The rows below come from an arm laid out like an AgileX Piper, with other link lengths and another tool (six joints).
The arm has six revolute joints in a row. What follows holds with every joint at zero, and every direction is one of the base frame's.
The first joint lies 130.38 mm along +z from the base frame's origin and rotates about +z.
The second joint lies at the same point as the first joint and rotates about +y.
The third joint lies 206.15 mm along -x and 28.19 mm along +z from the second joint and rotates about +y.
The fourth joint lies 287.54 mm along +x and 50.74 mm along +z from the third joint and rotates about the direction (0.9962, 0, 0.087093).
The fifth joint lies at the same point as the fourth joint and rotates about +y.
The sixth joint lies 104.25 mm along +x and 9.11 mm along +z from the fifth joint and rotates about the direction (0.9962, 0, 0.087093).
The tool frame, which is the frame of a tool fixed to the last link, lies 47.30 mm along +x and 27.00 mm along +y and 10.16 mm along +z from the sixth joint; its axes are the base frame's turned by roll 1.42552, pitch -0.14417 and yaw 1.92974 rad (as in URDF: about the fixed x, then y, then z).
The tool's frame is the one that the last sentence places.
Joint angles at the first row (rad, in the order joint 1, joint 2, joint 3, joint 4, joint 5, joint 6):
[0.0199, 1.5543, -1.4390, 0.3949, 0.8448, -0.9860]
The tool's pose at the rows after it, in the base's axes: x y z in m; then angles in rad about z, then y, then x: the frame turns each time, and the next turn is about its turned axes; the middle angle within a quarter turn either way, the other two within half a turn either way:
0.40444 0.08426 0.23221 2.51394 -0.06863 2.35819
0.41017 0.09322 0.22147 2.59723 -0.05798 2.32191
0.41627 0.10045 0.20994 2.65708 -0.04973 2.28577
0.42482 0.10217 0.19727 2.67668 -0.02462 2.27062
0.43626 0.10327 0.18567 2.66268 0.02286 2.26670
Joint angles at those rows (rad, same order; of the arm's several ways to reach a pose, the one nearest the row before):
[0.0199, 1.6021, -1.4478, 0.5056, 0.8296, -1.1538]
[0.0199, 1.6477, -1.4483, 0.6245, 0.8111, -1.3039]
[0.0199, 1.6941, -1.4483, 0.7330, 0.7933, -1.4328]
[0.0199, 1.7371, -1.4483, 0.7962, 0.7543, -1.5240]
[0.0306, 1.7744, -1.4483, 0.8280, 0.6781, -1.5838]

